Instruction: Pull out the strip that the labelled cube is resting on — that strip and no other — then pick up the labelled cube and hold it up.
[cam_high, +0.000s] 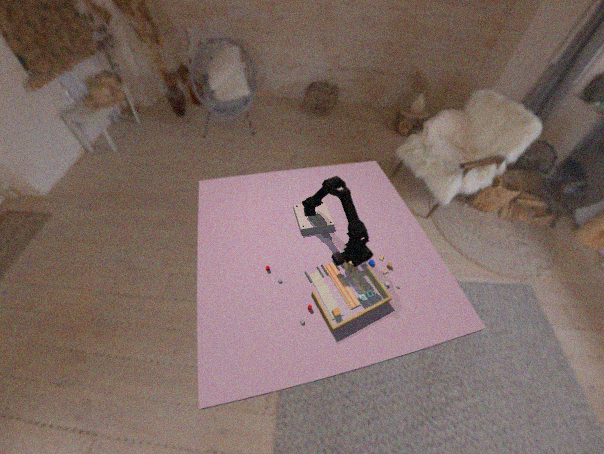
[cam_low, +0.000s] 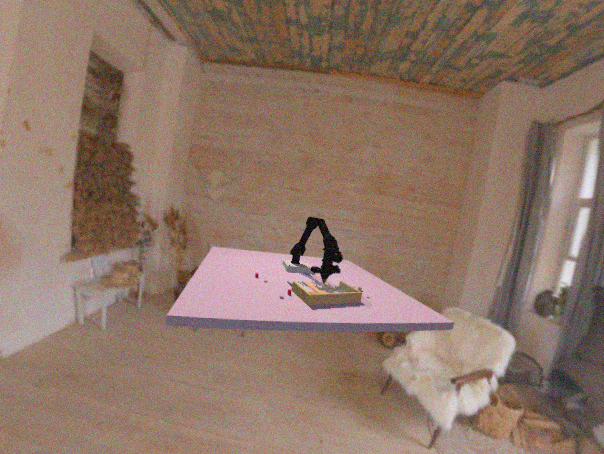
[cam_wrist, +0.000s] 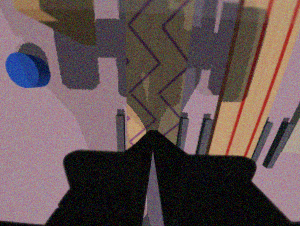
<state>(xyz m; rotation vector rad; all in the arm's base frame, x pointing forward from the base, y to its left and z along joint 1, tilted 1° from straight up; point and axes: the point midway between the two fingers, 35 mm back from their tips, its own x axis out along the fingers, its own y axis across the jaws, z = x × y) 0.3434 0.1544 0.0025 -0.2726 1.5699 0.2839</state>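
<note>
The blue disc is 130 mm to the left of my gripper tip and 10 mm ahead of it.
</note>
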